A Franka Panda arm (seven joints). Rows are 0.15 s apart.
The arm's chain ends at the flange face. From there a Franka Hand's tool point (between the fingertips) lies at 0.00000 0.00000 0.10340 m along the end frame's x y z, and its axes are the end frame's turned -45 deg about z.
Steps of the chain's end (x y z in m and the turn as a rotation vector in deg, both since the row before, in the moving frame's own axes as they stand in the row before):
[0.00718 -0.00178 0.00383 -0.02 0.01 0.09]
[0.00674 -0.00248 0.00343 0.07 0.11 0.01]
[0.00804 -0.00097 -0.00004 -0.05 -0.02 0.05]
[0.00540 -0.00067 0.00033 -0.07 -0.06 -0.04]
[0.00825 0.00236 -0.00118 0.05 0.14 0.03]
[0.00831 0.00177 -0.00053 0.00 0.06 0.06]
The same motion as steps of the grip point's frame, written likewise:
[0.00632 0.00386 0.00383 -0.02 -0.01 0.09]
[0.00675 0.00306 0.00343 -0.03 0.13 0.01]
[0.00628 0.00504 -0.00004 -0.02 -0.05 0.05]
[0.00413 0.00336 0.00033 -0.01 -0.09 -0.04]
[0.00441 0.00762 -0.00118 -0.06 0.13 0.03]
[0.00470 0.00720 -0.00053 -0.04 0.04 0.06]

